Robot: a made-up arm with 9 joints. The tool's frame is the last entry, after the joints. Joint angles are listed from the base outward.
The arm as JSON. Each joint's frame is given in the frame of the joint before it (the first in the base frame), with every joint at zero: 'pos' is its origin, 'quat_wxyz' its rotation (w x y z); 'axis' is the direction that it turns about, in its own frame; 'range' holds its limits. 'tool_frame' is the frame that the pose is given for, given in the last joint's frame.
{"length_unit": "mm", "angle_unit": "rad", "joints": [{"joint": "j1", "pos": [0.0, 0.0, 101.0], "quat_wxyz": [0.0, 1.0, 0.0, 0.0], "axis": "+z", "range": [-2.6, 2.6]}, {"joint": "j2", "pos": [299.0, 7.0, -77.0], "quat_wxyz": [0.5, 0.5, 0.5, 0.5], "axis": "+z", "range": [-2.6, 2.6]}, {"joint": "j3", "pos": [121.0, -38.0, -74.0], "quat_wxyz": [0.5, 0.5, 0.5, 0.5], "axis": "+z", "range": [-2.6, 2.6]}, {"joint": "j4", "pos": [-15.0, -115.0, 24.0], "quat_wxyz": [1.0, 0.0, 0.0, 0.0], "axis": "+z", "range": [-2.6, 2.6]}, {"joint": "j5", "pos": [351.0, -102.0, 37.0], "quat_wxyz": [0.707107, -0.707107, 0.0, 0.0], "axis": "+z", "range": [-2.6, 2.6]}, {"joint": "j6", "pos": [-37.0, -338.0, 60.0], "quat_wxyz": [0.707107, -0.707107, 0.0, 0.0], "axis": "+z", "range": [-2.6, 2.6]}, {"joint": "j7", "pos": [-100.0, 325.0, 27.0], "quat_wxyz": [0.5, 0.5, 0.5, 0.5], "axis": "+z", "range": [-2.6, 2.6]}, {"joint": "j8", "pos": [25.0, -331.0, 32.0], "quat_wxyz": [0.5, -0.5, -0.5, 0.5], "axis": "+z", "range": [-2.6, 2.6]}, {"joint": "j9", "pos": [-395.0, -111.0, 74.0], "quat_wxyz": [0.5, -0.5, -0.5, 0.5], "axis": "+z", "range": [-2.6, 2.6]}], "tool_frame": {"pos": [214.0, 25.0, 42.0], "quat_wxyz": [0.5, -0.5, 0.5, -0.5]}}
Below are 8 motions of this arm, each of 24 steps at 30 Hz.
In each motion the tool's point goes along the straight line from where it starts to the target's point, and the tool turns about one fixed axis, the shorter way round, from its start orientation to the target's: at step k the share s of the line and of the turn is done. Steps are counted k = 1, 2, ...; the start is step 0. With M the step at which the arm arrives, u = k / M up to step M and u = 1 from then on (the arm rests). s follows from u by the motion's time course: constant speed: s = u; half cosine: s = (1 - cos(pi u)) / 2; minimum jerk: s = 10 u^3 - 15 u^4 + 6 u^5.
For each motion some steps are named. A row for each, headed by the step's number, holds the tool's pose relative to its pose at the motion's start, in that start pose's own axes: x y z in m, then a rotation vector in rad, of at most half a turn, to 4 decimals.
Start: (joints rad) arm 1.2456 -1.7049 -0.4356 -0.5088 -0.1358 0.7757 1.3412 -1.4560 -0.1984
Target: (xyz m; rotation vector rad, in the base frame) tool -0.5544 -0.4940 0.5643 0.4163 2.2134 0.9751
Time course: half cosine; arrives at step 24
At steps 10, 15, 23, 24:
10: -0.1078 0.0475 0.4420 -0.3960 -0.9117 -0.0618
15: -0.2011 0.0886 0.8246 -0.7387 -1.7007 -0.1152
23: -0.2897 0.1276 1.1876 -1.0639 -2.4495 -0.1660
24: -0.2909 0.1281 1.1927 -1.0685 -2.4601 -0.1667

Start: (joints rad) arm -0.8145 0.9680 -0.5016 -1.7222 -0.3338 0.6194 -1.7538 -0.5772 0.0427
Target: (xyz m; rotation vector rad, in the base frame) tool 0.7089 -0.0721 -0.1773 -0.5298 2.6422 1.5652
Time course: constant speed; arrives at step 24
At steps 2, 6, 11, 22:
2: -0.0208 0.0660 0.0136 0.0343 0.0028 -0.1279
6: -0.0623 0.1980 0.0409 0.1030 0.0083 -0.3838
11: -0.1141 0.3630 0.0749 0.1889 0.0152 -0.7037
22: -0.2283 0.7260 0.1499 0.3778 0.0303 -1.4074

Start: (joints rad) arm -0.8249 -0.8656 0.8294 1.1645 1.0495 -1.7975 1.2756 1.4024 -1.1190
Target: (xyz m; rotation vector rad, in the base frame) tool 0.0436 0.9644 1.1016 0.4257 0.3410 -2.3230
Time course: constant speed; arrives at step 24
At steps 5, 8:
5: 0.0531 -0.0686 -0.0175 0.1009 0.2998 -0.1498
8: 0.0850 -0.1097 -0.0280 0.1614 0.4797 -0.2397

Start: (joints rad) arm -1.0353 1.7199 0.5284 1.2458 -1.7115 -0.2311 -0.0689 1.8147 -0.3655
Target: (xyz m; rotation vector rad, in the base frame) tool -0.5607 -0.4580 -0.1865 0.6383 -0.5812 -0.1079
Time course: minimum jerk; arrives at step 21
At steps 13, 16, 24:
13: -0.0715 0.0689 0.3589 -0.6243 -0.1452 0.2664
16: -0.0909 0.0875 0.4562 -0.7935 -0.1846 0.3386
24: -0.1000 0.0963 0.5021 -0.8732 -0.2032 0.3726

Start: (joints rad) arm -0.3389 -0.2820 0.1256 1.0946 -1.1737 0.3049 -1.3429 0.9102 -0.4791
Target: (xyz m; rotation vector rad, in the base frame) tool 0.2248 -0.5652 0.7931 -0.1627 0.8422 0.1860
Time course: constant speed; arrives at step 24
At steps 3, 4, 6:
3: -0.0494 -0.0138 -0.0037 0.0799 0.0354 -0.0059
4: -0.0658 -0.0184 -0.0050 0.1065 0.0472 -0.0078
6: -0.0987 -0.0276 -0.0075 0.1598 0.0708 -0.0117

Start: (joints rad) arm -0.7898 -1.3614 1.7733 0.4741 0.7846 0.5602 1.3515 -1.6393 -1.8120
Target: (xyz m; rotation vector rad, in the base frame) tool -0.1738 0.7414 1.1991 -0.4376 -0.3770 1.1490
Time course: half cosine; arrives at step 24
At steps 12, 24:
12: -0.5768 -0.0356 0.0255 0.1475 -0.4491 0.7764
24: -1.1536 -0.0712 0.0510 0.2950 -0.8982 1.5527

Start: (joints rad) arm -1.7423 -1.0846 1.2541 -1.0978 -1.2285 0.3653 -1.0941 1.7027 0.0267
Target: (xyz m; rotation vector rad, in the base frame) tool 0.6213 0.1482 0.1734 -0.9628 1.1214 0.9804
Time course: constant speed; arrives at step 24
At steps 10, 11, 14, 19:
10: 0.1743 0.0441 -0.1555 0.0875 0.3201 0.1654
11: 0.1917 0.0485 -0.1710 0.0962 0.3521 0.1819
14: 0.2440 0.0618 -0.2177 0.1225 0.4481 0.2315
19: 0.3312 0.0838 -0.2954 0.1662 0.6081 0.3142

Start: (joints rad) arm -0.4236 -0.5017 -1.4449 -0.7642 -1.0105 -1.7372 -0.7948 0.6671 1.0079
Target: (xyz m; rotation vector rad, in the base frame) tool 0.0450 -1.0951 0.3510 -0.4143 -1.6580 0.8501
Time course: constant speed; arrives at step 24
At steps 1, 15, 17, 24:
1: -0.0381 0.0145 -0.0086 -0.0939 -0.0406 0.0288
15: -0.5721 0.2170 -0.1283 -1.4082 -0.6085 0.4324
17: -0.6483 0.2459 -0.1454 -1.5960 -0.6897 0.4901
24: -0.9153 0.3472 -0.2053 -2.2532 -0.9737 0.6919

